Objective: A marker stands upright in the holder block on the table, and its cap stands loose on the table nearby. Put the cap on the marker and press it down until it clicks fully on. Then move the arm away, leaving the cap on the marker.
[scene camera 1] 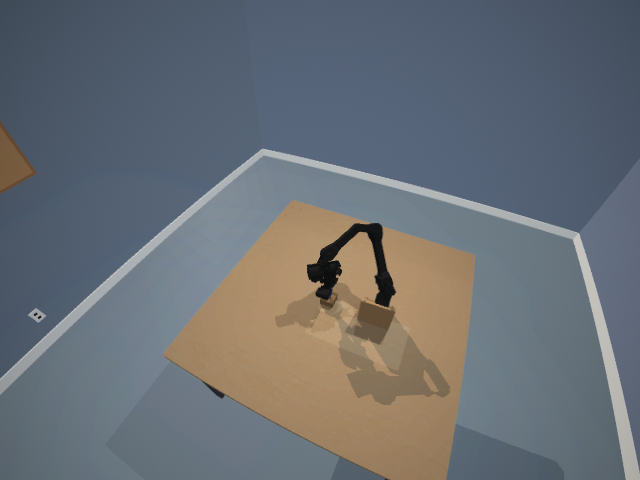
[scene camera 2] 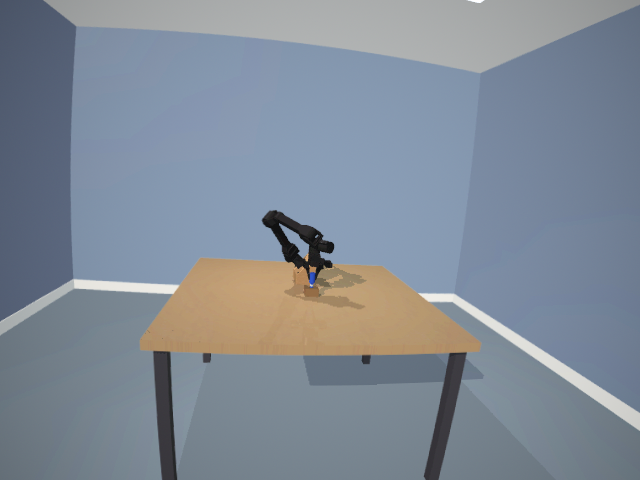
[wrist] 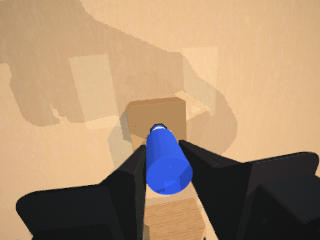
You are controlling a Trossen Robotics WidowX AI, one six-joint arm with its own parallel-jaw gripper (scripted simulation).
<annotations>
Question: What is my gripper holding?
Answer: A blue cap.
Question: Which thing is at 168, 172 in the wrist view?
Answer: A blue cap.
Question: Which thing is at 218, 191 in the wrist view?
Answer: My gripper.
</annotations>
